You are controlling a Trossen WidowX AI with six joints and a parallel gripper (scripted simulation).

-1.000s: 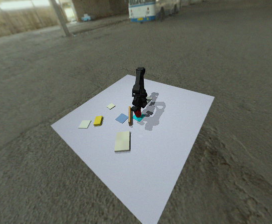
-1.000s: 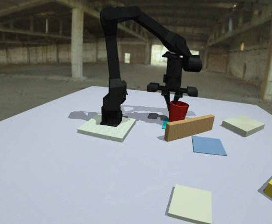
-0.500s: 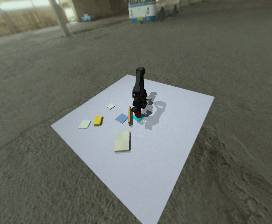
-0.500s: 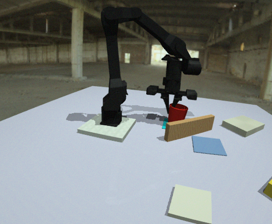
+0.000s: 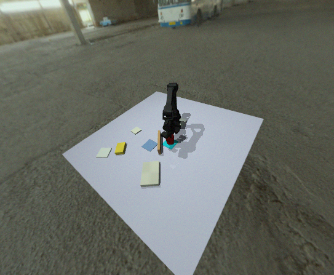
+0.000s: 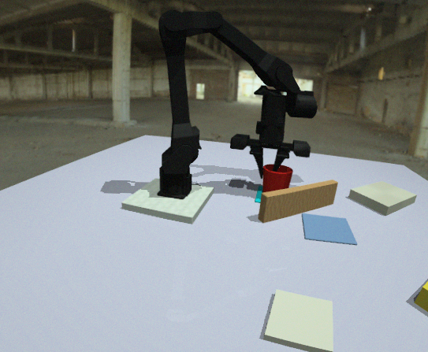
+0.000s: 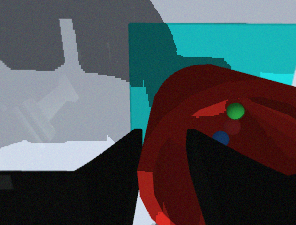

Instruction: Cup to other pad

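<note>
My gripper tip is 3 cm short of the red cup. Also, from my gripper tip: cyan pad (3 cm ahead, 5 cm below); then green marble (4 cm ahead, 3 cm below); then blue marble (4 cm ahead, 2 cm to the right, 3 cm below).
</note>
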